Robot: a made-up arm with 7 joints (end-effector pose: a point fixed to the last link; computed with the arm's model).
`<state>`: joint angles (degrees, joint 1 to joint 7).
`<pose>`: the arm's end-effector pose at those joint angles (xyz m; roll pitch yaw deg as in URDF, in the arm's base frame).
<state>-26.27 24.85 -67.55 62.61 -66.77 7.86 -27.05</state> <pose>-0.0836 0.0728 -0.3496 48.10 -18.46 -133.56</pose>
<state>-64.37 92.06 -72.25 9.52 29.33 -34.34 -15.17</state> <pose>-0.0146 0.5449 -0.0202 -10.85 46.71 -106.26</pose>
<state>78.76 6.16 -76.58 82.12 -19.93 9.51 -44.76</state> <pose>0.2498 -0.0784 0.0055 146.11 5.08 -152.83</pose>
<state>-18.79 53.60 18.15 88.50 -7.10 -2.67 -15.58</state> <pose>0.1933 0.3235 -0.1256 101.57 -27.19 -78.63</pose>
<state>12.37 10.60 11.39 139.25 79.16 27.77 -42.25</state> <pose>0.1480 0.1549 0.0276 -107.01 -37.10 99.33</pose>
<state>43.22 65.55 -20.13 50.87 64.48 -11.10 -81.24</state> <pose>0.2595 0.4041 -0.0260 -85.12 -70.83 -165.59</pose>
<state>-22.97 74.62 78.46 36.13 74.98 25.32 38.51</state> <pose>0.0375 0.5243 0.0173 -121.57 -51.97 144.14</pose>
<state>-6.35 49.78 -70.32 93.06 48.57 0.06 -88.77</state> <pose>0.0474 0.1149 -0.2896 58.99 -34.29 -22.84</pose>
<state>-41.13 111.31 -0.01 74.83 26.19 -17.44 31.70</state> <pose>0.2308 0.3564 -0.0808 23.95 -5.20 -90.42</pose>
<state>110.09 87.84 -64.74 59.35 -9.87 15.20 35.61</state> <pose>0.1530 0.4247 0.1479 89.93 -22.33 -50.20</pose>
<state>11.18 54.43 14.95 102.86 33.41 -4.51 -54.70</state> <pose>0.2234 0.2685 0.0123 -156.35 -48.22 -145.59</pose>
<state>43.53 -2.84 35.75 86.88 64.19 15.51 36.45</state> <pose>0.2815 0.2503 -0.0196 -156.27 -4.27 116.52</pose>
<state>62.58 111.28 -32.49 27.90 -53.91 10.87 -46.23</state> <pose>-0.0361 0.5142 0.1233 166.57 21.86 16.45</pose>
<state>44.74 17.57 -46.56 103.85 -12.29 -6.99 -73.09</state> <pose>0.2356 0.0051 -0.0147 -162.30 -21.33 -169.39</pose>
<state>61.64 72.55 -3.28 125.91 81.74 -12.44 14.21</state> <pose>0.1129 0.1683 0.1552 137.77 -15.37 161.51</pose>
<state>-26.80 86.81 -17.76 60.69 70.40 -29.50 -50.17</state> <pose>0.1386 0.4231 -0.1589 112.52 -53.96 -49.38</pose>
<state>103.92 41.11 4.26 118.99 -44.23 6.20 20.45</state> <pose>-0.0045 0.1838 0.2103 -162.77 11.70 -89.59</pose>
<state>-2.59 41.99 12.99 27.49 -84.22 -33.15 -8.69</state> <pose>0.0931 0.4072 -0.2835 39.33 10.41 -89.65</pose>
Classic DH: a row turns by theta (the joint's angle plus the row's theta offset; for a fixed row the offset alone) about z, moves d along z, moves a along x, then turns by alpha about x. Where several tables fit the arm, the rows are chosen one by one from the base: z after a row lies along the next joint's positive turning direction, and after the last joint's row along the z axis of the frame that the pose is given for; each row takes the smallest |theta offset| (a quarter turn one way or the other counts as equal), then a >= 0, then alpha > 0; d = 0 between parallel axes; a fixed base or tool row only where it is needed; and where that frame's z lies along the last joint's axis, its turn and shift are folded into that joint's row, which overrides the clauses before.
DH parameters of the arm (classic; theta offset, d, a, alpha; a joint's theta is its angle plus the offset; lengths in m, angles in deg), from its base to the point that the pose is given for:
base (fixed): 0 0 0 90
joint 1: 90 -0.1232 0 90
joint 2: 90 0 0 90
joint 3: 90 -0.1887 0 90
joint 4: 0 0 0 -90
joint 5: 0 -0.2352 0 -90
joint 6: -90 0 0 90
joint 7: 90 0 0 90
tool (fixed): -90 0 0 0

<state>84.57 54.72 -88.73 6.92 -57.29 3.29 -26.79</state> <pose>0.2658 0.4515 -0.0246 115.51 60.11 -41.55</pose>
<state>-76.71 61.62 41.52 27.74 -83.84 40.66 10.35</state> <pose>-0.1026 0.5069 -0.1085 -134.83 61.98 136.41</pose>
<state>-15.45 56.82 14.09 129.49 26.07 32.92 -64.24</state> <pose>0.1738 0.1801 -0.0319 136.67 -53.66 -83.31</pose>
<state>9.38 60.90 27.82 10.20 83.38 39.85 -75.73</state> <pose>0.0669 0.4998 -0.1789 40.75 -19.75 104.57</pose>
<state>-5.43 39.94 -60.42 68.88 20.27 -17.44 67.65</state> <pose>0.0764 0.1525 -0.3409 -63.39 -50.43 -53.01</pose>
